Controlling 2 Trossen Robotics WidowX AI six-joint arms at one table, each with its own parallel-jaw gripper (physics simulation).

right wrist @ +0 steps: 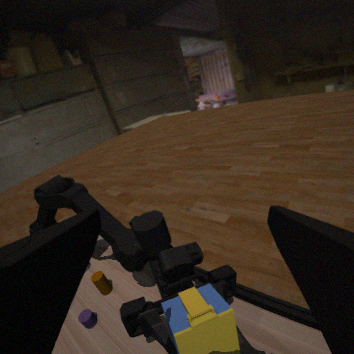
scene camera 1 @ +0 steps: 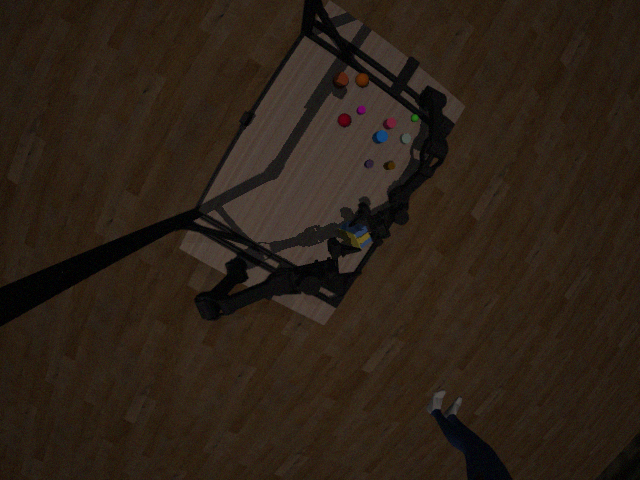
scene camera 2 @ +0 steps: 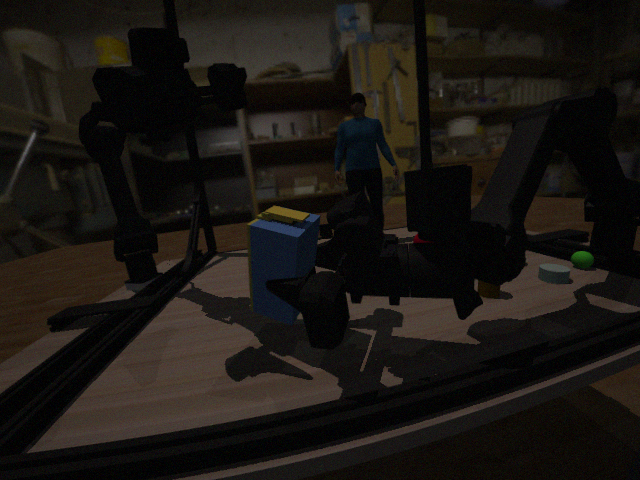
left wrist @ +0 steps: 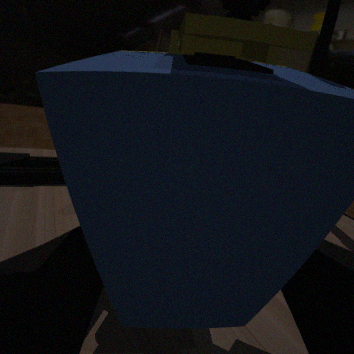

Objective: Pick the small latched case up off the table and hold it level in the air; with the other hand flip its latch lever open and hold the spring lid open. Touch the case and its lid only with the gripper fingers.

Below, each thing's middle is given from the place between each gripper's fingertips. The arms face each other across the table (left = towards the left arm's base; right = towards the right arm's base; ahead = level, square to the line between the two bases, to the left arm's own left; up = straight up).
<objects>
My right hand is 230 mm above the blue case [scene camera 2: 282,243], 50 mm to the right of it and 10 mm past it.
Right now the blue case is 10 mm to the left of my left hand and 10 mm above it.
</objects>
